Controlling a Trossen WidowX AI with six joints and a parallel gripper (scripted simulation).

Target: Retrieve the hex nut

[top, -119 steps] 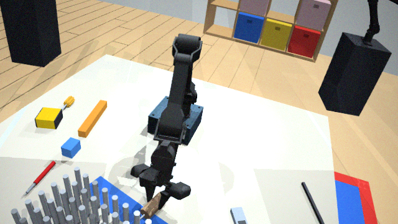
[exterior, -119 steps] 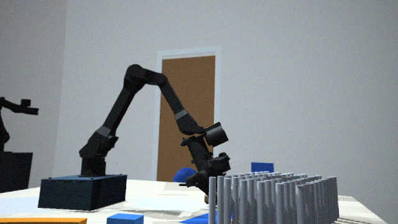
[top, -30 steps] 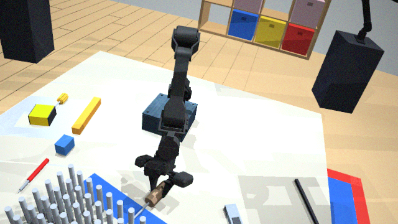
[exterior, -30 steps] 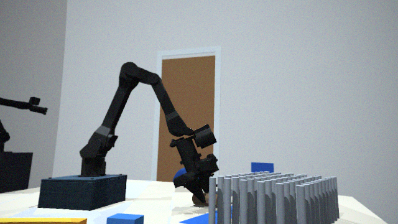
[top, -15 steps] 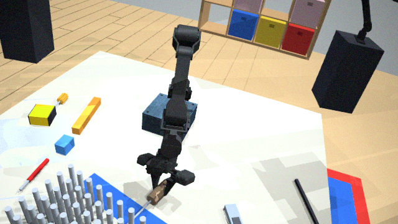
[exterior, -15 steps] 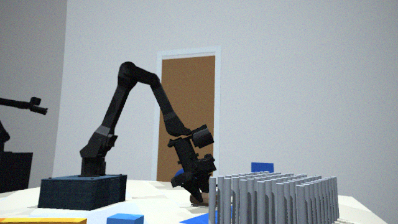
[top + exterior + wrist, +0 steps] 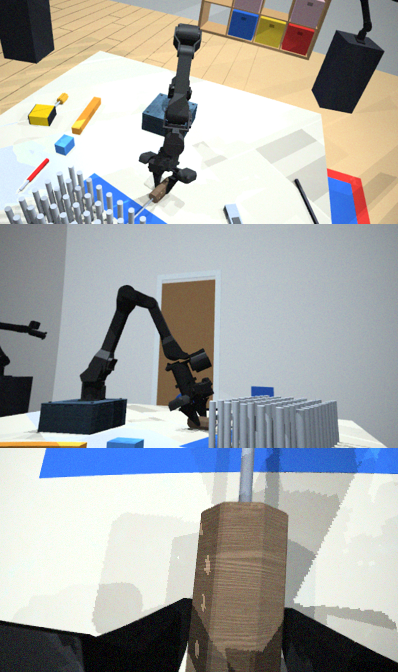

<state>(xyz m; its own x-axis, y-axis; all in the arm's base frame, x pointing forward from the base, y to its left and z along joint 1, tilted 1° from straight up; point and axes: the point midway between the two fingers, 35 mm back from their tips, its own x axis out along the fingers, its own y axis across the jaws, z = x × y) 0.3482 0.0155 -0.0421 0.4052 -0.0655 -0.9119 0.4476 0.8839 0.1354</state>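
Now: the blue taped strip 90 mm to the right of my gripper tip, 80 mm ahead of it and 20 mm below it. From my gripper tip the other things lie so: red-handled tool: 420 mm to the right, 50 mm ahead, 10 mm below; blue cube: 370 mm to the right, 120 mm behind; grey block: 250 mm to the left, 80 mm ahead.
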